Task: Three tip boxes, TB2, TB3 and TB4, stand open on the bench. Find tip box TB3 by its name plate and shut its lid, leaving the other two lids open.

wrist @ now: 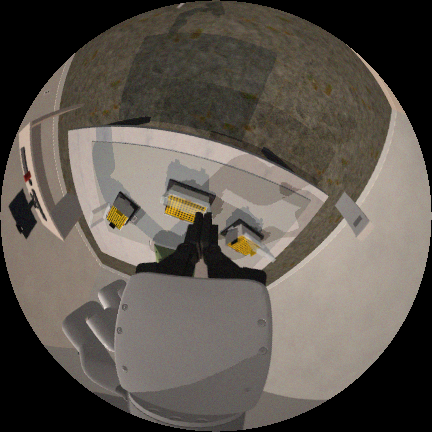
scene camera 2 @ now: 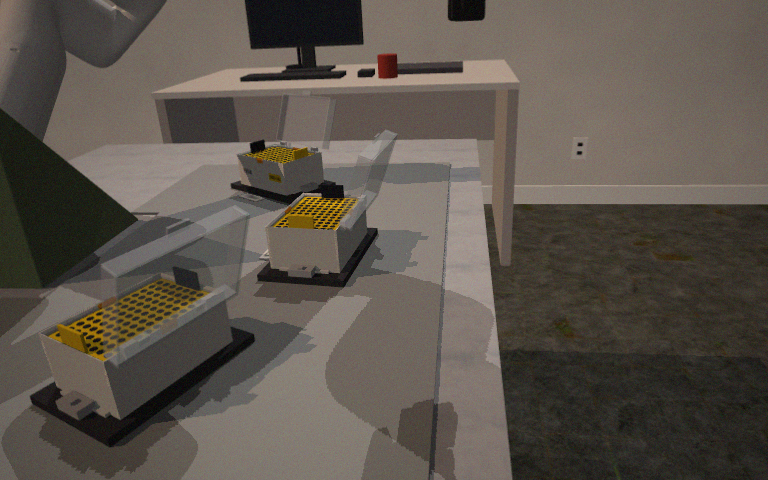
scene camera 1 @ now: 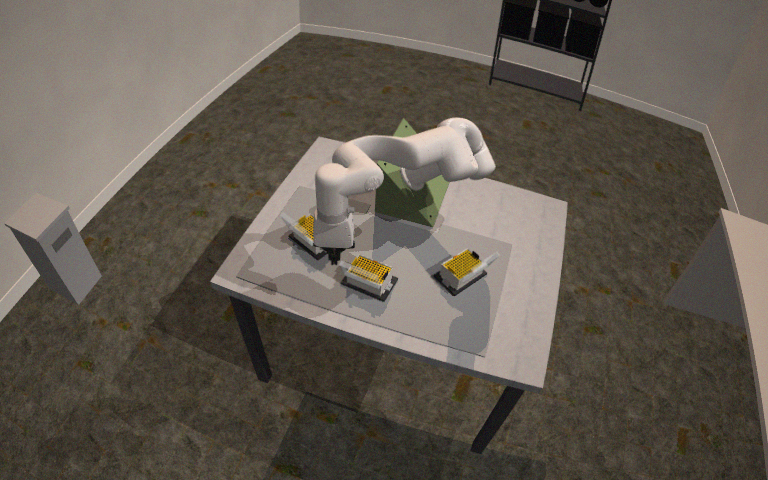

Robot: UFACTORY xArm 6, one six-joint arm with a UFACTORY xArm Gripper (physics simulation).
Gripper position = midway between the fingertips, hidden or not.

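Observation:
You'd find a grey mat [wrist: 140, 172] in what I'm seeing here. My gripper [scene camera 1: 334, 261], [wrist: 204, 221] is in sight too, in scene camera 1 and in the wrist view.

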